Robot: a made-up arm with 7 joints. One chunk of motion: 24 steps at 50 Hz.
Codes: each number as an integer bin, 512 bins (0 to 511) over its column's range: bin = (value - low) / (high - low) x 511, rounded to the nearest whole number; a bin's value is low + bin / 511 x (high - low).
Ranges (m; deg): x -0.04..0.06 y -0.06..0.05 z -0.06..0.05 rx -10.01..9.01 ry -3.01..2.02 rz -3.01..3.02
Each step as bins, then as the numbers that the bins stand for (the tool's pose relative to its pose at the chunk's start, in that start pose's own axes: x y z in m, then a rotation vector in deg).
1 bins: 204 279 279 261 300 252
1 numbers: -0.0001 0.0001 0.0001 -0.30 -0.06 -0.04
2 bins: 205 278 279 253 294 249
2 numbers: 0.0001 -0.0002 0.0001 -0.59 -0.12 -0.07
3 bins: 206 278 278 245 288 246
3 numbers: 0.0003 -0.0002 -0.0002 -0.89 -0.18 -0.11
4 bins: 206 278 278 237 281 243
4 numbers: 0.0003 -0.0002 -0.0002 -1.19 -0.24 -0.14
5 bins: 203 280 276 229 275 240
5 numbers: -0.0003 0.0003 -0.0006 -1.49 -0.30 -0.18
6 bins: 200 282 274 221 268 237
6 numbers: -0.0009 0.0007 -0.0010 -1.78 -0.37 -0.21
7 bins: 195 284 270 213 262 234
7 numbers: -0.0018 0.0011 -0.0019 -2.08 -0.43 -0.25
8 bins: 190 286 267 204 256 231
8 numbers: -0.0028 0.0016 -0.0025 -2.42 -0.49 -0.28
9 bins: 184 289 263 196 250 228
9 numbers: -0.0040 0.0022 -0.0034 -2.71 -0.55 -0.32
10 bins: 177 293 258 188 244 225
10 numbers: -0.0054 0.0031 -0.0045 -3.01 -0.61 -0.35
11 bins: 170 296 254 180 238 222
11 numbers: -0.0067 0.0037 -0.0053 -3.31 -0.67 -0.39
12 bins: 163 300 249 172 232 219
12 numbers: -0.0081 0.0046 -0.0064 -3.61 -0.73 -0.43
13 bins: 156 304 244 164 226 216
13 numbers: -0.0095 0.0054 -0.0075 -3.91 -0.79 -0.46
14 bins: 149 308 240 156 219 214
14 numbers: -0.0108 0.0063 -0.0083 -4.20 -0.85 -0.48
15 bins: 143 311 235 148 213 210
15 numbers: -0.0120 0.0069 -0.0094 -4.50 -0.91 -0.53
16 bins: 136 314 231 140 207 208
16 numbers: -0.0134 0.0076 -0.0103 -4.80 -0.97 -0.56
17 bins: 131 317 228 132 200 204
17 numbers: -0.0144 0.0082 -0.0109 -5.10 -1.04 -0.60
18 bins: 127 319 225 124 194 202
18 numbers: -0.0151 0.0087 -0.0116 -5.39 -1.10 -0.63
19 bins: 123 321 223 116 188 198
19 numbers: -0.0159 0.0091 -0.0120 -5.69 -1.16 -0.67
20 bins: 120 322 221 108 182 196
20 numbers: -0.0165 0.0093 -0.0124 -5.99 -1.22 -0.70
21 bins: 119 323 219 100 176 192
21 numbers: -0.0167 0.0095 -0.0129 -6.29 -1.28 -0.74
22 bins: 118 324 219 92 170 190
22 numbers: -0.0169 0.0097 -0.0129 -6.59 -1.34 -0.77
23 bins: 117 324 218 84 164 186
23 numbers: -0.0171 0.0097 -0.0131 -6.88 -1.40 -0.82
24 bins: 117 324 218 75 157 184
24 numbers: -0.0171 0.0097 -0.0131 -7.22 -1.46 -0.84
